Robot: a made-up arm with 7 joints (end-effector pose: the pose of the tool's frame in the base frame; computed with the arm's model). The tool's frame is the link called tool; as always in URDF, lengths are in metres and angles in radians.
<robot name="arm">
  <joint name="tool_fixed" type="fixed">
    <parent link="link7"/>
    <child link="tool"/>
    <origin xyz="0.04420 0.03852 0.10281" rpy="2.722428 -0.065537 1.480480"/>
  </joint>
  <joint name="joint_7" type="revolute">
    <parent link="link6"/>
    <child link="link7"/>
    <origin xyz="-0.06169 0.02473 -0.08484" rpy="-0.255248 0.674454 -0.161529"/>
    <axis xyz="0 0 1"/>
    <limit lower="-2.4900" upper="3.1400"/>
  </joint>
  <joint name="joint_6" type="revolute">
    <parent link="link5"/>
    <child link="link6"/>
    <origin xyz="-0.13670 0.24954 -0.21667" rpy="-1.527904 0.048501 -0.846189"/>
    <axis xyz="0 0 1"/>
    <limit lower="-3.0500" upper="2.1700"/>
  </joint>
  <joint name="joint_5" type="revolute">
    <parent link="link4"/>
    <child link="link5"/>
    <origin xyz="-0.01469 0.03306 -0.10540" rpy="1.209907 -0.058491 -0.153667"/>
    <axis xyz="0 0 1"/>
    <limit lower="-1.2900" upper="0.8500"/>
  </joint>
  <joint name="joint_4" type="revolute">
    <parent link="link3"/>
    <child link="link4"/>
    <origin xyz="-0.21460 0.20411 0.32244" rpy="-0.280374 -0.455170 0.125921"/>
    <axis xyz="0 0 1"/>
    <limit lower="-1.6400" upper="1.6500"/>
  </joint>
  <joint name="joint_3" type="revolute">
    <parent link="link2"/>
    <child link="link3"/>
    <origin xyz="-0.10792 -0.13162 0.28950" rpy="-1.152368 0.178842 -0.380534"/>
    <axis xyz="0 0 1"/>
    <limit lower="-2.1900" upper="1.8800"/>
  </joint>
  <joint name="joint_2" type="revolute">
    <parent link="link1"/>
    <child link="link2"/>
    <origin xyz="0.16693 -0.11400 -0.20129" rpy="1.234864 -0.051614 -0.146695"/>
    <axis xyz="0 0 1"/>
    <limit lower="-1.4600" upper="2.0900"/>
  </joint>
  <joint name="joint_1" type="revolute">
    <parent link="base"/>
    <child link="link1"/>
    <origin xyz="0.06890 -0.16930 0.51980" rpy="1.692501 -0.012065 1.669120"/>
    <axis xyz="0 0 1"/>
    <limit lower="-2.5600" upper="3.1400"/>
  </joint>
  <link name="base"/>
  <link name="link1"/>
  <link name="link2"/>
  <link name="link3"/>
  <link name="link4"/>
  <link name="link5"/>
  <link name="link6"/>
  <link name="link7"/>
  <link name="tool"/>
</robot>
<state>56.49 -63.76 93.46 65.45 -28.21 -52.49 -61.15</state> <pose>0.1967 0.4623 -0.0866 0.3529 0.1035 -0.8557 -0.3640</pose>
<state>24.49 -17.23 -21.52 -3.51 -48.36 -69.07 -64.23</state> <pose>0.1672 0.1390 0.6622 0.7459 -0.0100 0.3848 -0.5436</pose>
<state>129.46 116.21 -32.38 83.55 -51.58 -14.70 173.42</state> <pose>-0.5599 -0.1282 0.6065 0.3162 -0.7807 -0.0843 0.5323</pose>
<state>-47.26 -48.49 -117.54 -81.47 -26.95 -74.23 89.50</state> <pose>-0.0706 -0.5387 -0.2238 0.6955 0.6959 0.0243 -0.1772</pose>
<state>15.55 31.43 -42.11 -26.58 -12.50 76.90 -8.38</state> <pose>0.1897 0.0866 0.7347 0.7618 0.2195 -0.5869 0.1645</pose>
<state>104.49 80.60 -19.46 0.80 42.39 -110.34 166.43</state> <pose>-0.3984 -0.2114 0.4939 0.4011 0.0357 0.4352 -0.8053</pose>
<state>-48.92 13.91 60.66 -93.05 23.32 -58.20 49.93</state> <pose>0.2523 -0.3483 0.4603 0.5904 -0.4900 -0.0699 0.6376</pose>
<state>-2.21 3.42 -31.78 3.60 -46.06 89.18 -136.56</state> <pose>0.1378 0.1601 0.5572 0.0016 -0.0848 0.8249 -0.5588</pose>
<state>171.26 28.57 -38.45 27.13 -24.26 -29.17 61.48</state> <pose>-0.0003 -0.2847 0.3265 0.0258 0.6920 -0.5002 -0.5198</pose>
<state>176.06 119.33 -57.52 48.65 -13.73 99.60 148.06</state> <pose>-0.3510 -0.0857 0.5198 0.9935 -0.0661 -0.0354 0.0859</pose>
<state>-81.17 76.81 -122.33 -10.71 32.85 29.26 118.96</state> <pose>0.3361 -0.2484 -0.1002 0.5922 -0.6601 -0.4613 0.0287</pose>
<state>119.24 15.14 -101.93 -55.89 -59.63 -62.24 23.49</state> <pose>0.2211 0.1865 1.1371 0.2976 0.0680 -0.1842 0.9343</pose>
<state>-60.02 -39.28 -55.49 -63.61 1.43 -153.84 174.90</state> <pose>-0.2413 -0.2289 -0.1225 0.3718 0.3644 0.3556 -0.7762</pose>
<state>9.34 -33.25 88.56 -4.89 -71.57 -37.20 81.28</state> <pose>0.4826 -0.1817 0.1014 0.2914 0.8412 -0.1213 0.4391</pose>
